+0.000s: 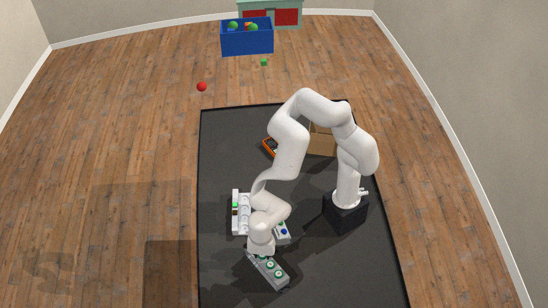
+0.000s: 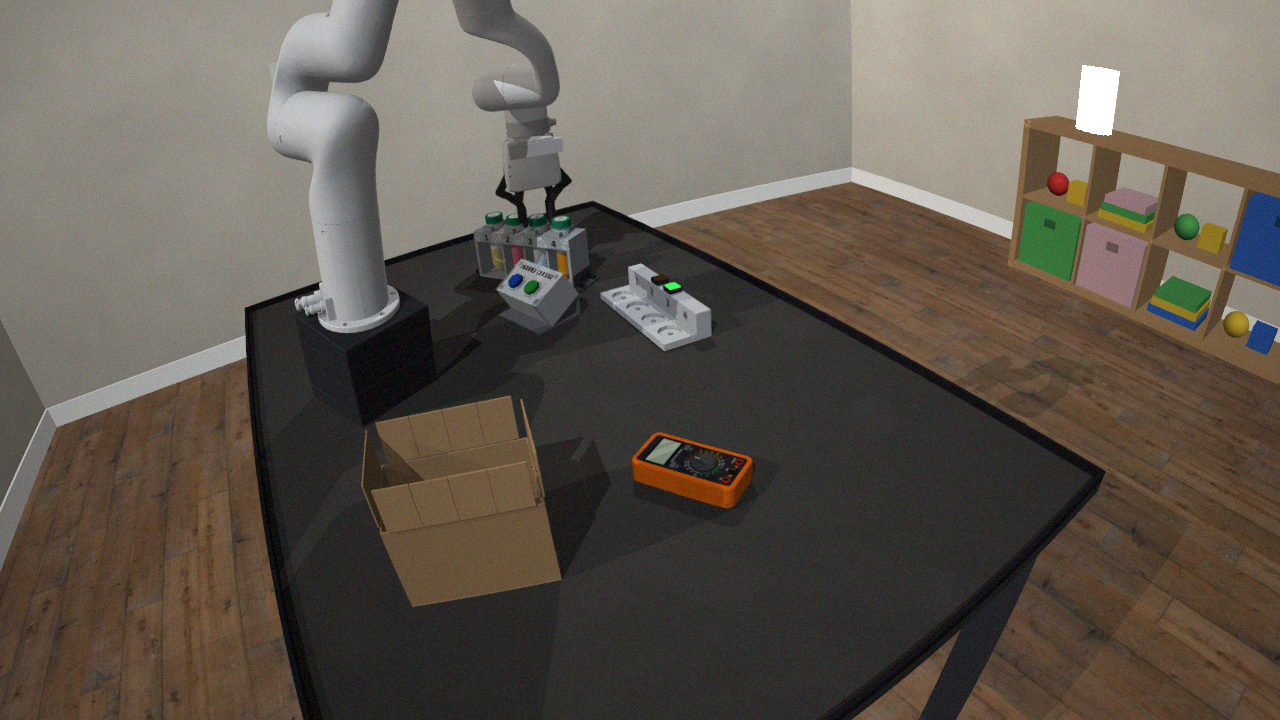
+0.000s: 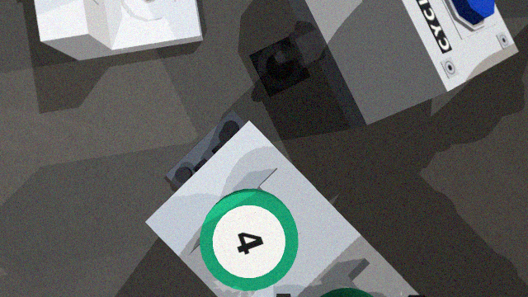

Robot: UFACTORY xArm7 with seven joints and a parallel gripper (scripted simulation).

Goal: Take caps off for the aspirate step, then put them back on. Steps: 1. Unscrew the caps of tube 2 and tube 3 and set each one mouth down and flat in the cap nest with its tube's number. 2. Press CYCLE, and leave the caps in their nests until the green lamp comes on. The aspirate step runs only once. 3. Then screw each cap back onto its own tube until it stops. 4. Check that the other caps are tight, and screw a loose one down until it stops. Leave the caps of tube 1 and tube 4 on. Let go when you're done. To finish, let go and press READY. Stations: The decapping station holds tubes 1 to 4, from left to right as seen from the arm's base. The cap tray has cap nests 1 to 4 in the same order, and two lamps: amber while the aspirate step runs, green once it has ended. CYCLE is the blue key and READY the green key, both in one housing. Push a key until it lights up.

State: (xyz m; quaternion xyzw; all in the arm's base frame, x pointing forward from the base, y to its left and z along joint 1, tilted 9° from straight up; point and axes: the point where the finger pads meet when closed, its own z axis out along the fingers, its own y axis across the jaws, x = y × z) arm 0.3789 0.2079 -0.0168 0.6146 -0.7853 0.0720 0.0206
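Now: the cap 30 mm ahead of my hand, 40 mm to the right of it and 10 mm below it. The rest, counted from my hand: blue key: 100 mm behind, 120 mm to the right, 60 mm below; green key: 90 mm behind, 170 mm to the right, 60 mm below; key housing: 80 mm behind, 150 mm to the right, 80 mm below.
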